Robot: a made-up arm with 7 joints.
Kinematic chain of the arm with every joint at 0, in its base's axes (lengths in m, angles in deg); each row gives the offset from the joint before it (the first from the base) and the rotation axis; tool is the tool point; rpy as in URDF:
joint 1: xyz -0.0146 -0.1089 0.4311 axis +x
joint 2: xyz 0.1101 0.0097 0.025 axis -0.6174 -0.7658 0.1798
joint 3: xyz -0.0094 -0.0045 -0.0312 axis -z
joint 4: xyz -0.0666 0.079 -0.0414 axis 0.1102 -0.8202 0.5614
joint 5: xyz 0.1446 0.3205 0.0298 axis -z
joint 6: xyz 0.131 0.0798 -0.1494 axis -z
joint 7: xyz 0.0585 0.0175 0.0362 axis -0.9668 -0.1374 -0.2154
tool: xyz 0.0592 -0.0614 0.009 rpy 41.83 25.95 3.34
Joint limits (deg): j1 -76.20..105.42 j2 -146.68..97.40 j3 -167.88..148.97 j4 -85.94..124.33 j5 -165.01..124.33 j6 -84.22..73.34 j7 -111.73..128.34
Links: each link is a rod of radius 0.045 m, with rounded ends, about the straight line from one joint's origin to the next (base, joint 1, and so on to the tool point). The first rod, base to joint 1, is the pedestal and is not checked.
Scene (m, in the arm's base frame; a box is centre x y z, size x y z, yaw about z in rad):
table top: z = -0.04
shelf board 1: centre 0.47 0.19 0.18 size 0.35 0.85 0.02 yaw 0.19
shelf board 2: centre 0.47 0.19 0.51 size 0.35 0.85 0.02 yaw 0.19
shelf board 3: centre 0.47 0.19 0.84 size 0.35 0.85 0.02 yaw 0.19
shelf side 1: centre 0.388 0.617 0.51 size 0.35 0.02 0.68 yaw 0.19
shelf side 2: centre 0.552 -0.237 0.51 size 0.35 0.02 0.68 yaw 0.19
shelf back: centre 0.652 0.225 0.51 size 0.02 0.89 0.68 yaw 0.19
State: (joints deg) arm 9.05 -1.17 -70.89 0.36 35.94 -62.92 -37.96
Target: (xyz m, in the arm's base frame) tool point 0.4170 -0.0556 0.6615
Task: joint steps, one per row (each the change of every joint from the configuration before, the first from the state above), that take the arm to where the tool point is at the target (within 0.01 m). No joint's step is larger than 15 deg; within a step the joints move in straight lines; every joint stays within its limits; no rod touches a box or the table.
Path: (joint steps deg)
1: 11.23 3.89 14.01 3.16 5.73 2.56 2.86
2: 11.24 3.90 14.01 3.15 5.74 2.56 2.86
3: 11.23 3.89 14.01 3.16 5.73 2.56 2.86
4: 11.23 3.89 14.01 3.16 5.73 2.56 2.86
5: 11.23 3.90 14.01 3.15 5.74 2.56 2.86
6: 11.24 3.89 14.01 3.16 5.73 2.56 2.86

